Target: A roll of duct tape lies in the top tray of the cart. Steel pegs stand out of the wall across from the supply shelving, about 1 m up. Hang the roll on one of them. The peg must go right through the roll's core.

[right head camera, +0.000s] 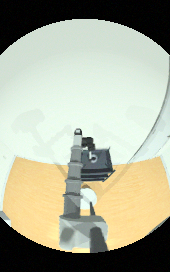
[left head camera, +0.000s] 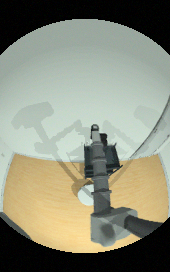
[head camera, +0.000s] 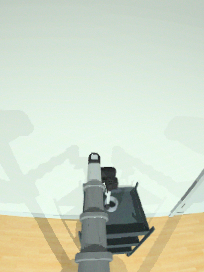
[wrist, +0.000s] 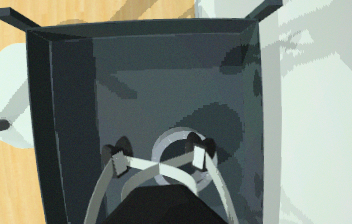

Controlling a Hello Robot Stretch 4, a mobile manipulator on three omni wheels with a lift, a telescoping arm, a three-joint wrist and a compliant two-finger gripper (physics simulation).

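Seen in the pictures: gripper, between the fingertips: (right head camera: 89,157) (head camera: 106,202) (wrist: 159,147); robot's base, origin of its link: (right head camera: 84,197) (left head camera: 88,193).
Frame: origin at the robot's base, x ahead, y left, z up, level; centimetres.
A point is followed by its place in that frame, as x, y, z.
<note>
The roll of duct tape (wrist: 164,138) @[51.3, -9.1, 68.3] (head camera: 116,202) @[53.8, -17.0, 68.4] (right head camera: 97,158) @[52.8, -17.7, 67.1] is a pale grey ring lying flat in the dark cart's top tray (wrist: 150,28) @[50.1, 7.5, 66.8] (head camera: 132,205) @[53.4, -30.4, 63.5] (right head camera: 104,163) @[46.5, -28.1, 63.5]. My gripper (wrist: 159,147) @[50.4, -8.7, 75.7] is open above the tray, with nothing between its fingertips. In the wrist view the right fingertip overlaps the right part of the roll, and the left fingertip is off to the roll's left. The roll's lower part is partly hidden by the finger strips; their height gap cannot be told. The steel pegs do not show in these views.
The grey telescoping arm (head camera: 94,200) @[29.0, -0.1, 117.6] (left head camera: 100,172) @[17.6, 0.0, 117.9] (right head camera: 74,175) @[18.1, -0.8, 117.9] extends beside the cart. The cart stands close to the pale wall (head camera: 100,100) @[71.3, -2.7, 138.4]. A white round object (left head camera: 85,195) @[-1.5, 6.6, 18.7] (right head camera: 89,195) @[5.1, -8.5, 18.7] (wrist: 15,95) @[-2.2, 0.8, 18.7] is on the wooden floor near the cart. The tray has raised walls and corner posts.
</note>
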